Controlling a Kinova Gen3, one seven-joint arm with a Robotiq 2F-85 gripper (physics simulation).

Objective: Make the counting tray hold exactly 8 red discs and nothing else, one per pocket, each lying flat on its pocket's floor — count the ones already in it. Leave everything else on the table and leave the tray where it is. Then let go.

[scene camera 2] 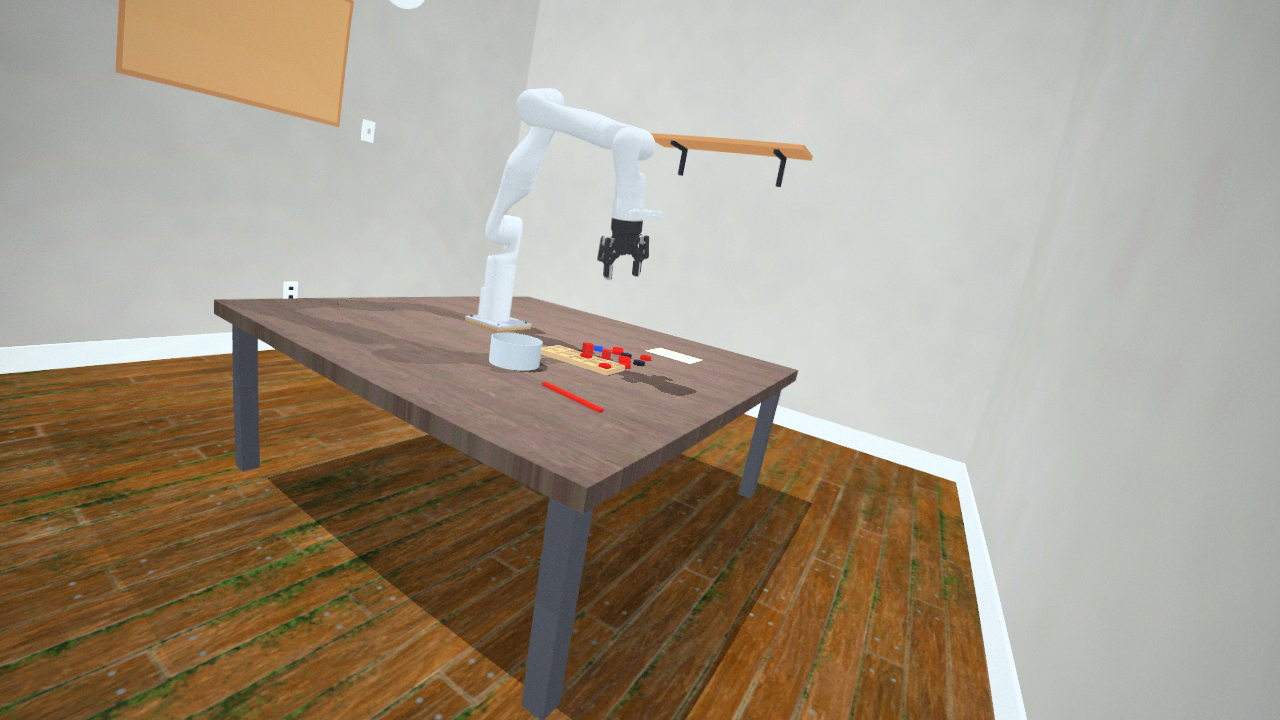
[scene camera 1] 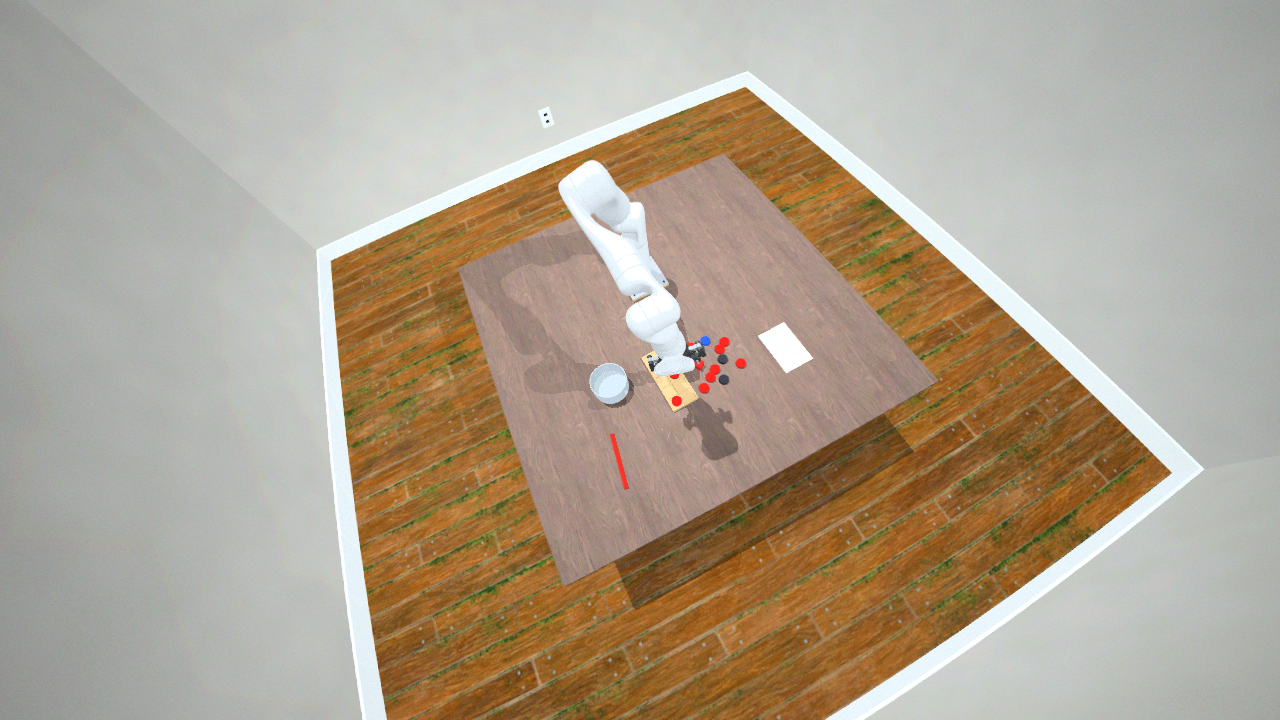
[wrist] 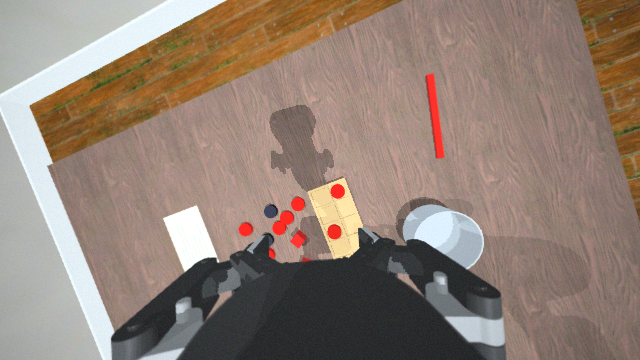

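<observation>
The pale wooden counting tray (scene camera 1: 684,391) (scene camera 2: 617,368) (wrist: 322,205) lies on the table. One red disc (scene camera 1: 676,401) (scene camera 2: 605,365) (wrist: 337,191) is in an end pocket, another red disc (scene camera 1: 674,375) (wrist: 334,231) nearer the middle. Several loose red discs lie beside the tray, among them one (wrist: 298,204) close by and one (scene camera 1: 741,363) (wrist: 245,229) farther off. My gripper (scene camera 2: 622,274) (wrist: 314,241) is open and empty, high above the tray and discs. The wrist view hides the tray's near end; the arm covers part of it in scene camera 1.
Two dark discs (scene camera 1: 724,379) (wrist: 270,211), a blue disc (scene camera 1: 705,341) and red blocks (wrist: 298,239) lie among the loose discs. A clear bowl (scene camera 1: 609,383) (scene camera 2: 515,353) stands across the tray. A red stick (scene camera 1: 619,461) (wrist: 435,116) and a white card (scene camera 1: 785,347) (wrist: 192,240) lie farther out.
</observation>
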